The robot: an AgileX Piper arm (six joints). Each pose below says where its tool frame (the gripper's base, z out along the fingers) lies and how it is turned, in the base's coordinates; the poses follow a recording.
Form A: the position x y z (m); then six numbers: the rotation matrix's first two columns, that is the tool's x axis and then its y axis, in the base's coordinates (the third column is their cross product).
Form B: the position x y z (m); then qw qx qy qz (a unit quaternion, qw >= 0). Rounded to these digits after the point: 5 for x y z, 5 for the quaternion.
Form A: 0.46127, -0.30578, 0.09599, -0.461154, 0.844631, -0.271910, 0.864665, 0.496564, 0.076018
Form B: 0.46127, -0.30578, 0.09599, 0.13793, 0.50040, 0.85397, -0.03631
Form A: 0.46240, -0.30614, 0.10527, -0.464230, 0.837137, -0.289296, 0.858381, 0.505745, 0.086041
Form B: 0.46240, -0.30614, 0.10527, 0.14845, 0.49583, 0.85489, -0.03578
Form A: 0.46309, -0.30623, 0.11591, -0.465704, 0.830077, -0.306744, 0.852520, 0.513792, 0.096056
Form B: 0.46309, -0.30623, 0.11591, 0.15902, 0.49179, 0.85534, -0.03528
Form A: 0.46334, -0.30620, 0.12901, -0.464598, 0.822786, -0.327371, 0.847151, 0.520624, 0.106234
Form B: 0.46334, -0.30620, 0.12901, 0.17112, 0.48828, 0.85500, -0.03560
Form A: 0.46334, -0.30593, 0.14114, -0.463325, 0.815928, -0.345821, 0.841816, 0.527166, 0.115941
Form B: 0.46334, -0.30593, 0.14114, 0.18216, 0.48493, 0.85463, -0.03553
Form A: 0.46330, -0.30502, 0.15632, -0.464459, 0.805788, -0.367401, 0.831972, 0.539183, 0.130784
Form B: 0.46330, -0.30502, 0.15632, 0.19615, 0.47885, 0.85505, -0.03337
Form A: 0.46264, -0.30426, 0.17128, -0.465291, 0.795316, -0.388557, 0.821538, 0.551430, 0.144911
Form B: 0.46264, -0.30426, 0.17128, 0.20987, 0.47256, 0.85538, -0.03124
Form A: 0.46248, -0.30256, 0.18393, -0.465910, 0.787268, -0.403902, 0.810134, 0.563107, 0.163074
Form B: 0.46248, -0.30256, 0.18393, 0.22195, 0.46667, 0.85574, -0.02576
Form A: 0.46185, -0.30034, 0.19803, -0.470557, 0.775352, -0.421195, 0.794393, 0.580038, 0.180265
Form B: 0.46185, -0.30034, 0.19803, 0.23484, 0.45779, 0.85724, -0.02027
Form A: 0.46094, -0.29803, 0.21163, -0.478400, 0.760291, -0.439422, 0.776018, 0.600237, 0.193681
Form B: 0.46094, -0.29803, 0.21163, 0.24733, 0.44680, 0.85962, -0.01590
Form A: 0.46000, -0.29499, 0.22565, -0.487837, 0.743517, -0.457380, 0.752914, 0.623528, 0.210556
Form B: 0.46000, -0.29499, 0.22565, 0.26063, 0.43377, 0.86246, -0.00901
